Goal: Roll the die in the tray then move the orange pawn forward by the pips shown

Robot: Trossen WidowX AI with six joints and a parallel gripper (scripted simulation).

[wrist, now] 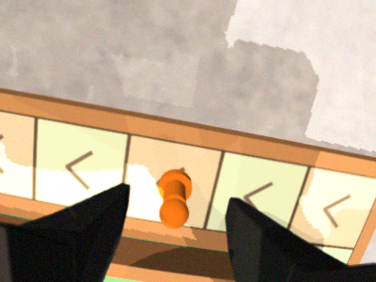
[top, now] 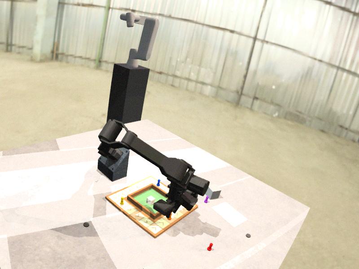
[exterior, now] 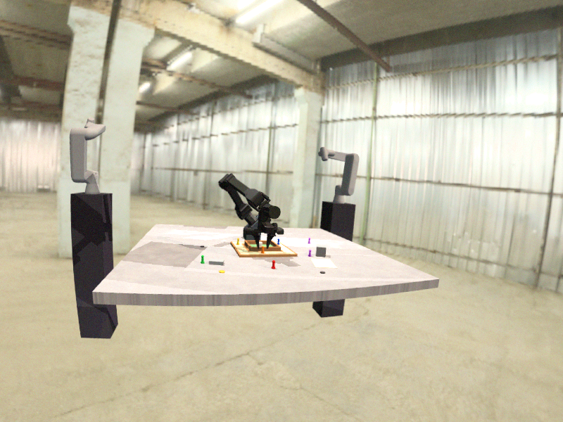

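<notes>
Now: gripper tip 1 cm above the orange pawn. Also, from my gripper tip: yellow pawn 18 cm behind, 10 cm to the right, 1 cm below; then white die 12 cm behind, 1 cm to the left, 1 cm below; then red pawn 20 cm ahead, 2 cm below.
</notes>
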